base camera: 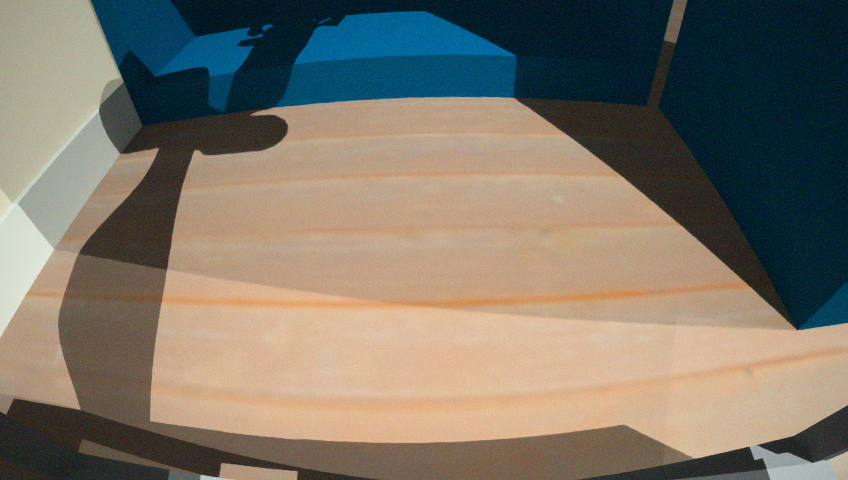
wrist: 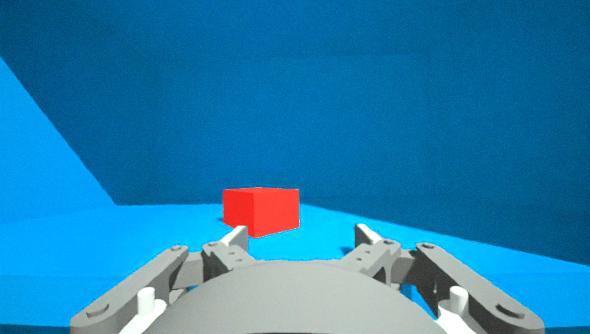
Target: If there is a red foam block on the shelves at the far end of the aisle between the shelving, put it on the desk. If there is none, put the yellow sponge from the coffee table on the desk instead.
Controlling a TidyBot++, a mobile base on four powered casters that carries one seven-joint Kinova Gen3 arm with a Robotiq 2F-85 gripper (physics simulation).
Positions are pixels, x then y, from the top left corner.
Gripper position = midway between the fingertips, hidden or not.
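The gripper is visible in the wrist view (300, 237), while in the base camera view it is out of frame. A red foam block can be seen in the wrist view (265, 211), though the block, too, is out of frame in the base camera view.
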